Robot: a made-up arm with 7 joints. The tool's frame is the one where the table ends. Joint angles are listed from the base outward.
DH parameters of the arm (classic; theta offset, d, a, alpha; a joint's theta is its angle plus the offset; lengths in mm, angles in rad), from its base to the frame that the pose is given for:
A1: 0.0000 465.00 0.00 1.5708
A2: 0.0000 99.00 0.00 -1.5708
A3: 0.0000 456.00 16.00 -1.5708
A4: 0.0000 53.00 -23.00 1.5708
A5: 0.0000 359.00 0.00 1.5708
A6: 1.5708 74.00 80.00 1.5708
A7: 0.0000 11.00 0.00 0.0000
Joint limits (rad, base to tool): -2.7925..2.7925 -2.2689..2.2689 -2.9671..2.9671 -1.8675..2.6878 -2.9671..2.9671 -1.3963..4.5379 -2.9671..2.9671
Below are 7 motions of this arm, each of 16 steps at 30 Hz.
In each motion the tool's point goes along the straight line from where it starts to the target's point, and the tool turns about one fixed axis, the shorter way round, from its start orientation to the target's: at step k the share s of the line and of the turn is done. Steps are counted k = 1, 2, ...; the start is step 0. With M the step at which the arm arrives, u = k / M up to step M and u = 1 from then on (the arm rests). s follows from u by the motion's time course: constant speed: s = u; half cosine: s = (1 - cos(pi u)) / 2; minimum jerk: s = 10 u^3 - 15 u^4 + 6 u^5.
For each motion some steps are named. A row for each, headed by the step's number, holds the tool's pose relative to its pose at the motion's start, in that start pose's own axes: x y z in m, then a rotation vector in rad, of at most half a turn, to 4 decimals.
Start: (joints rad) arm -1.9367 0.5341 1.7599 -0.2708 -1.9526 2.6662 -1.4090
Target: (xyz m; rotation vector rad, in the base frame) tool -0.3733 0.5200 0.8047 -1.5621 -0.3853 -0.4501
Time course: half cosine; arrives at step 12
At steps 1, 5, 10, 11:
1: -0.0053 0.0031 -0.0019 0.0014 -0.0060 -0.0063
5: -0.1146 0.0669 -0.0418 0.0295 -0.1306 -0.1365
10: -0.2884 0.1684 -0.1052 0.0743 -0.3288 -0.3436
11: -0.3039 0.1774 -0.1108 0.0782 -0.3464 -0.3620

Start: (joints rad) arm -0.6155 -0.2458 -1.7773 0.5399 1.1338 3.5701 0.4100
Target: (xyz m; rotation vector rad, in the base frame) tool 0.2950 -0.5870 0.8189 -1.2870 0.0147 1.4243
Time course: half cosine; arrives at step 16
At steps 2, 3, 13, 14, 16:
2: 0.0100 -0.0122 -0.0115 -0.0179 -0.0216 -0.0254
3: 0.0222 -0.0269 -0.0254 -0.0395 -0.0478 -0.0563
13: 0.2409 -0.2925 -0.2757 -0.4297 -0.5196 -0.6120
14: 0.2530 -0.3072 -0.2896 -0.4514 -0.5458 -0.6429
16: 0.2631 -0.3194 -0.3011 -0.4693 -0.5674 -0.6683

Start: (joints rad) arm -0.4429 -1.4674 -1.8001 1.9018 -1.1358 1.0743 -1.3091
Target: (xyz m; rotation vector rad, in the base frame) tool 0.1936 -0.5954 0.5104 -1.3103 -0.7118 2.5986
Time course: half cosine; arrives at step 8
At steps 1, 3, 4, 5, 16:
1: 0.0005 -0.0023 -0.0026 -0.0002 0.0018 -0.0008
3: 0.0044 -0.0183 -0.0213 -0.0016 0.0143 -0.0063
4: 0.0071 -0.0296 -0.0345 -0.0026 0.0231 -0.0102
5: 0.0098 -0.0410 -0.0477 -0.0036 0.0320 -0.0141
16: 0.0141 -0.0593 -0.0691 -0.0052 0.0462 -0.0203

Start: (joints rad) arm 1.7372 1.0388 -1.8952 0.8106 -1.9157 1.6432 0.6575
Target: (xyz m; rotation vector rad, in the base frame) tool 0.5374 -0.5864 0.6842 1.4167 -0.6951 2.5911
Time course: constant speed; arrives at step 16
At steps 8, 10, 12, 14, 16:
8: -0.1125 -0.0358 0.0186 0.0348 0.1441 0.3516
10: -0.1406 -0.0448 0.0232 0.0434 0.1801 0.4394
12: -0.1688 -0.0537 0.0279 0.0521 0.2161 0.5273
14: -0.1969 -0.0627 0.0325 0.0608 0.2521 0.6152
16: -0.2250 -0.0716 0.0372 0.0695 0.2881 0.7031

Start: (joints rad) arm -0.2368 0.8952 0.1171 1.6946 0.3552 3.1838 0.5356
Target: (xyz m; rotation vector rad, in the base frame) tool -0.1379 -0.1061 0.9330 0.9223 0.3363 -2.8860
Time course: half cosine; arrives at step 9
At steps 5, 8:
5: 0.0183 0.0337 -0.0159 -0.0661 -0.1042 -0.2878
8: 0.0303 0.0557 -0.0263 -0.1093 -0.1722 -0.4756

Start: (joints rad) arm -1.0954 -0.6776 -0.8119 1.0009 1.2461 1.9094 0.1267
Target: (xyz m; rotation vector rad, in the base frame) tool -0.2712 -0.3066 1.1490 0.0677 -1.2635 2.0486
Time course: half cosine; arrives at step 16
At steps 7, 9, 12, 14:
7: 0.1894 -0.0444 -0.0485 0.0968 0.0349 0.0694
9: 0.2813 -0.0659 -0.0720 0.1437 0.0517 0.1031
12: 0.4018 -0.0942 -0.1029 0.2052 0.0739 0.1472
14: 0.4528 -0.1062 -0.1159 0.2313 0.0833 0.1659

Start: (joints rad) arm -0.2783 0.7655 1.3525 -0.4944 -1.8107 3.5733 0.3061
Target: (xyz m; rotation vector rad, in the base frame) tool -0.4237 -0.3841 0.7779 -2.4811 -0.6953 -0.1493
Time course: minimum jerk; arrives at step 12
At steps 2, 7, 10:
2: 0.0085 0.0054 -0.0044 -0.0059 0.0061 -0.0362
7: 0.1561 0.0999 -0.0804 -0.1085 0.1116 -0.6661
10: 0.2305 0.1475 -0.1187 -0.1602 0.1648 -0.9833

